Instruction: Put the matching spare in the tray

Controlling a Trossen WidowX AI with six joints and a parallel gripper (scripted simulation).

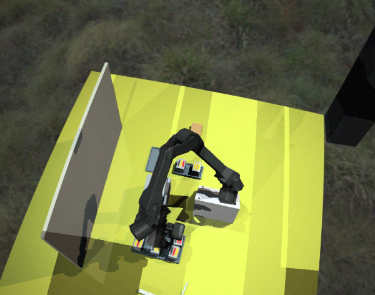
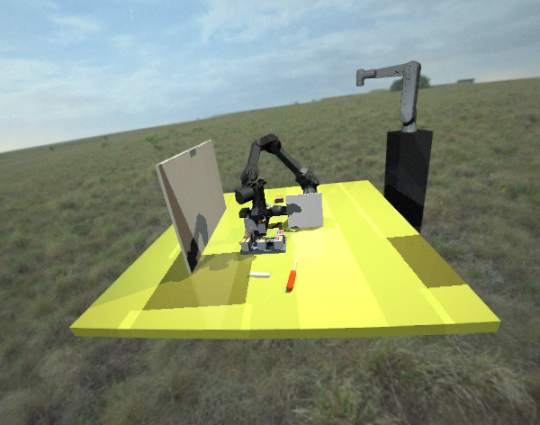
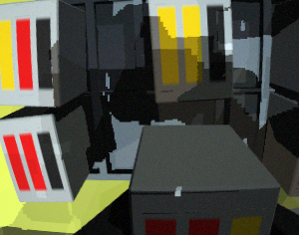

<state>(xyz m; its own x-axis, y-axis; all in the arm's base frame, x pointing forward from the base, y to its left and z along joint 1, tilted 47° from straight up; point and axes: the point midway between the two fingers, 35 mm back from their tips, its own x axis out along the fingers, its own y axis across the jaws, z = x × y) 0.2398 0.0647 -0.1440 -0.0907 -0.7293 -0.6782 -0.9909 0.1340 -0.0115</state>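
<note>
Right now the flat grey-blue tray is 36 cm to the right of my gripper tip, 7 cm below it and 7 cm ahead of it. Round my gripper tip: dark spare (2 cm above); small rack (33 cm to the right, 7 cm below, 7 cm behind); mounted unit (15 cm to the right, 5 cm ahead, 3 cm below).
</note>
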